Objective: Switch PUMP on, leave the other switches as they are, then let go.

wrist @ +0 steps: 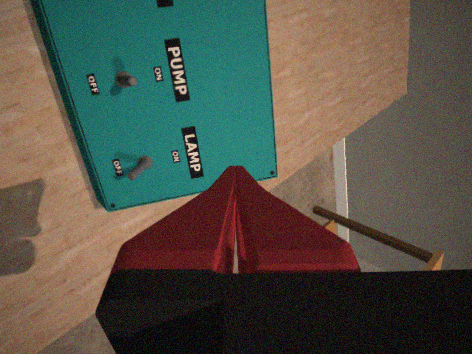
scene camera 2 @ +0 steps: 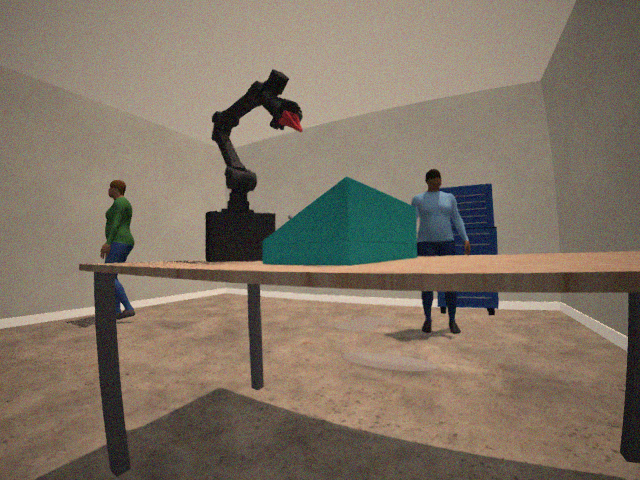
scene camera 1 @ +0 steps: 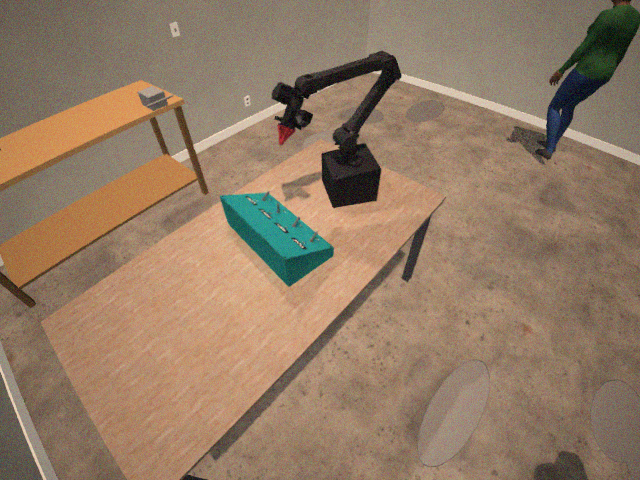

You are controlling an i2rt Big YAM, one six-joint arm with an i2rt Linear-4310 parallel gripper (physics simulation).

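The teal switch panel stands on the table. In the wrist view, the PUMP lever tilts toward its ON label, and the LAMP lever tilts toward its OFF label. Part of another black label shows at the top edge of that view; the remaining levers are outside it. In scene camera 1 several levers show, but their labels are too blurred to read. My gripper is shut, with nothing between its red fingertips. It hangs high above the table, clear of the panel and apart from the levers.
The arm's black base stands on the table behind the panel. A wooden shelf unit stands by the wall. A person in green and one in light blue stand beyond the table, with a blue cabinet.
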